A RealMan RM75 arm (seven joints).
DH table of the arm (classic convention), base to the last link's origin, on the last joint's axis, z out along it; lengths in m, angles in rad. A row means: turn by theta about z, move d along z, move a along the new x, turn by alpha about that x. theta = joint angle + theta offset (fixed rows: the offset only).
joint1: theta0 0, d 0.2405, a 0, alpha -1.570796
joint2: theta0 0, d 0, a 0, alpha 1.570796
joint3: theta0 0, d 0.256, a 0, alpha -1.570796
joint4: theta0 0, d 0, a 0, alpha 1.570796
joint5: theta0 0, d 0.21, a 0, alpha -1.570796
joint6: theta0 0, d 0, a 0, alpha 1.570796
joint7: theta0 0, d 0.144, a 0, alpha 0
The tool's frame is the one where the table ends.
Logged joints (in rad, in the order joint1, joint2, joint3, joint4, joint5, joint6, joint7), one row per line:
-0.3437 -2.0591 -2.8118 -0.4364 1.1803 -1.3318 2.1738
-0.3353 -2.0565 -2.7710 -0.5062 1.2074 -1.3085 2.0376
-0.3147 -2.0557 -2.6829 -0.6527 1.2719 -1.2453 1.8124
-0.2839 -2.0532 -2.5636 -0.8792 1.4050 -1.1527 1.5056
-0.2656 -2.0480 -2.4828 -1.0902 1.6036 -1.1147 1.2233
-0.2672 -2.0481 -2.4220 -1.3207 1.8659 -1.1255 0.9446
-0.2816 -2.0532 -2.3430 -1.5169 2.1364 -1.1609 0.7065
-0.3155 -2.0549 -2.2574 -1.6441 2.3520 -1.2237 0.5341
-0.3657 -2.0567 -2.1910 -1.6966 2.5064 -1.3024 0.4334
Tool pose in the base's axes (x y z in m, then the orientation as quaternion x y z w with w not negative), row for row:
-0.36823 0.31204 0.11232 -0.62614 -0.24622 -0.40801 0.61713
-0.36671 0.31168 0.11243 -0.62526 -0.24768 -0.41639 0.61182
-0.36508 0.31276 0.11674 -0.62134 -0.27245 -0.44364 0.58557
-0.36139 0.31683 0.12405 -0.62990 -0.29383 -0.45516 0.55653
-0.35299 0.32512 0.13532 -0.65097 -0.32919 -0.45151 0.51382
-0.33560 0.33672 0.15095 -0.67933 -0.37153 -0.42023 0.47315
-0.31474 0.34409 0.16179 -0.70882 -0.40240 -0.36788 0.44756
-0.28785 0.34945 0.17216 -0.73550 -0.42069 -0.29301 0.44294
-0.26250 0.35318 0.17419 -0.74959 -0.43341 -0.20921 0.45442
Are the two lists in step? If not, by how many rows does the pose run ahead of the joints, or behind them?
The pose runs 2 rows behind the joints: the pose in row i belongs to the joints in row i - 2.
